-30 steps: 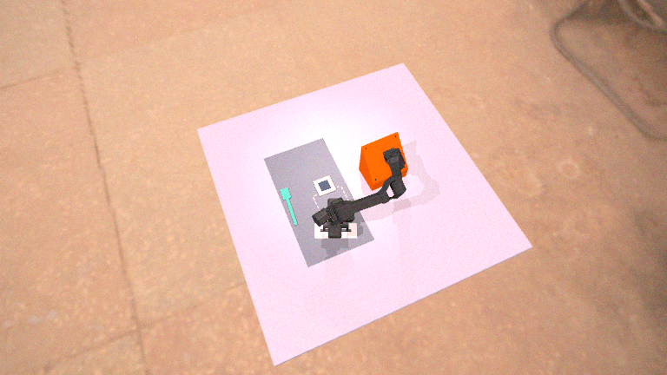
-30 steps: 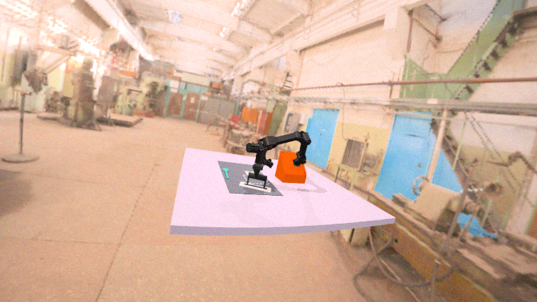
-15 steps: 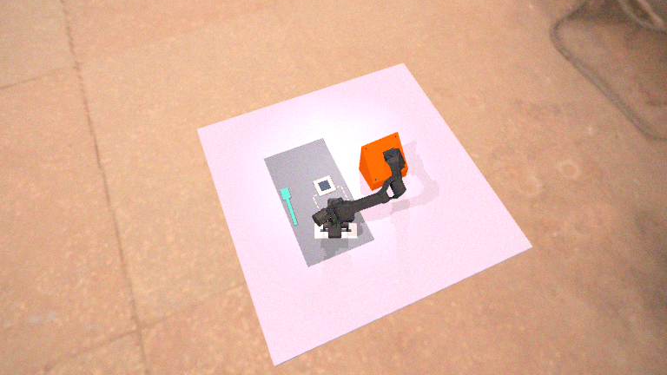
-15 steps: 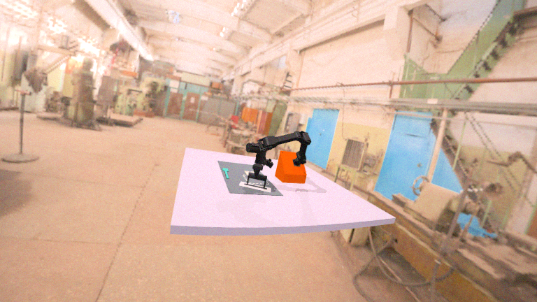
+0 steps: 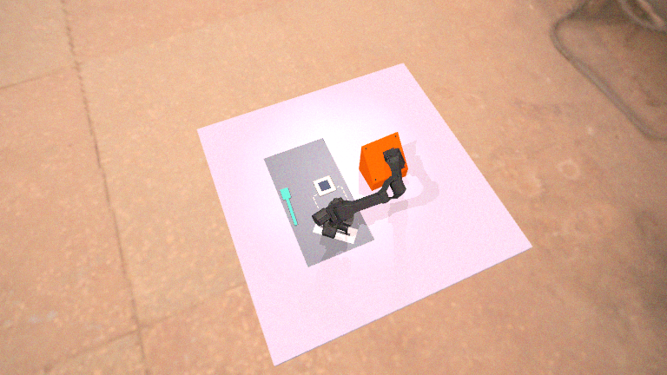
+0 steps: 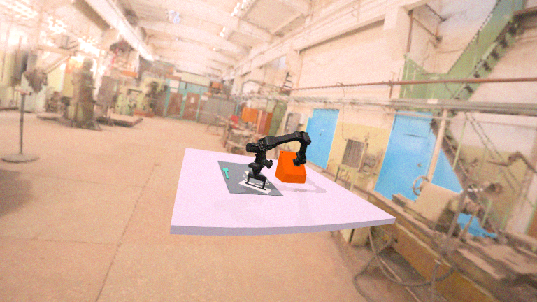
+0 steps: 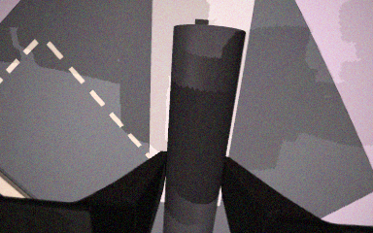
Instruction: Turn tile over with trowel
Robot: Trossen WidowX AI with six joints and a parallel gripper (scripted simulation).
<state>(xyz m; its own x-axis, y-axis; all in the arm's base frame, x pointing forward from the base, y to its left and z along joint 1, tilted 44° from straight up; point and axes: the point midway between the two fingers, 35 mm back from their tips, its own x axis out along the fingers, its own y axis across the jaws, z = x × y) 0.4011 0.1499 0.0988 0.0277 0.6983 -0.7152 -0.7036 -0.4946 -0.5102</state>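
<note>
The trowel is 30 mm below my gripper tip, 20 mm to the left of it and 20 mm behind it. From my gripper tip the other things lie so: teal flat tool: 230 mm to the right, 140 mm ahead, 60 mm below; then grey mat: 200 mm to the right, 90 mm below; then tile: 240 mm to the right, 70 mm behind, 60 mm below.
</note>
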